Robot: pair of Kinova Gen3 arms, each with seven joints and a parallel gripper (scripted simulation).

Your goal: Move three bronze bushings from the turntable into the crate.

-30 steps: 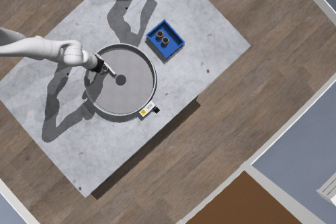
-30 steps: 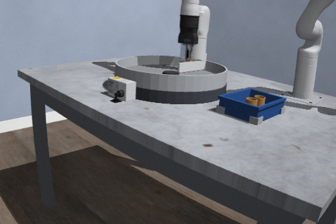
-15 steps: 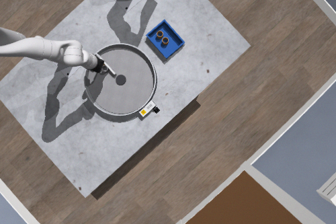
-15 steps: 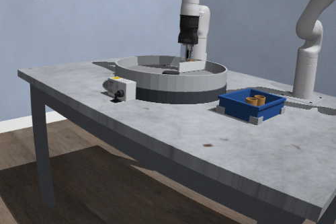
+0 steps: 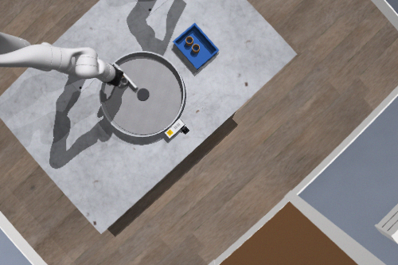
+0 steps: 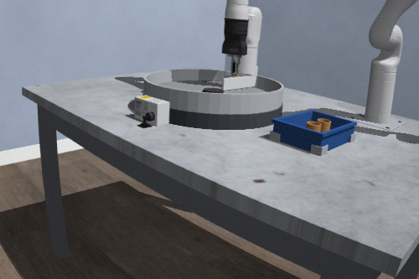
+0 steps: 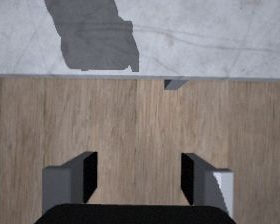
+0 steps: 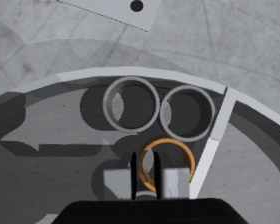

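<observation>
Now: the turntable 140 mm ahead of my right hand, 20 mm to the left of it and 60 mm below it. From my right hand the other things lie so: blue crate: 170 mm ahead, 380 mm to the left, 90 mm below.
</observation>
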